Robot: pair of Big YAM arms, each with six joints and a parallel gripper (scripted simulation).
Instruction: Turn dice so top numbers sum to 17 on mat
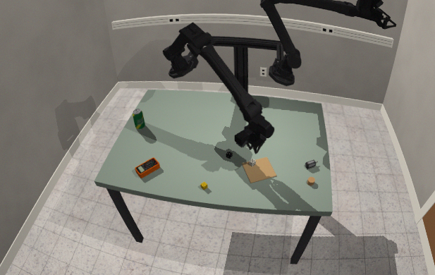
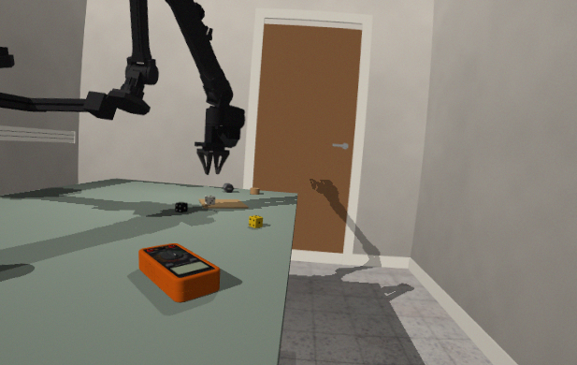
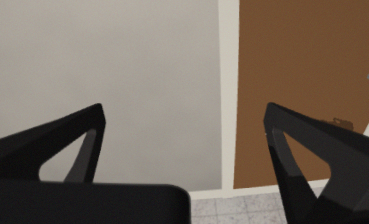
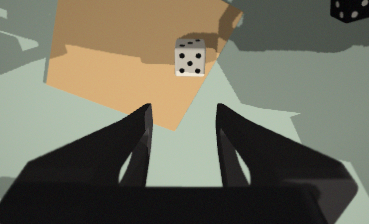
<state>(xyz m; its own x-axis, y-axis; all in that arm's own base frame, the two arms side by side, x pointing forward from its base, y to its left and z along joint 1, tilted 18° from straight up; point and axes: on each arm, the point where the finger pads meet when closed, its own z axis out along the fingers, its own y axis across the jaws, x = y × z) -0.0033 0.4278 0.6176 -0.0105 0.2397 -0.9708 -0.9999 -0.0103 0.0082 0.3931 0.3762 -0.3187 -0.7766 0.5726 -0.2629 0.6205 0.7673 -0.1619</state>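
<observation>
My right gripper is now 21 cm to the left of the yellow die, 18 cm short of it and 9 cm above it. Round my right hand: black die: 13 cm to the right, 9 cm below, 5 cm behind; then tan mat: 11 cm below, 4 cm to the left, 3 cm ahead; then white die: 9 cm below.
</observation>
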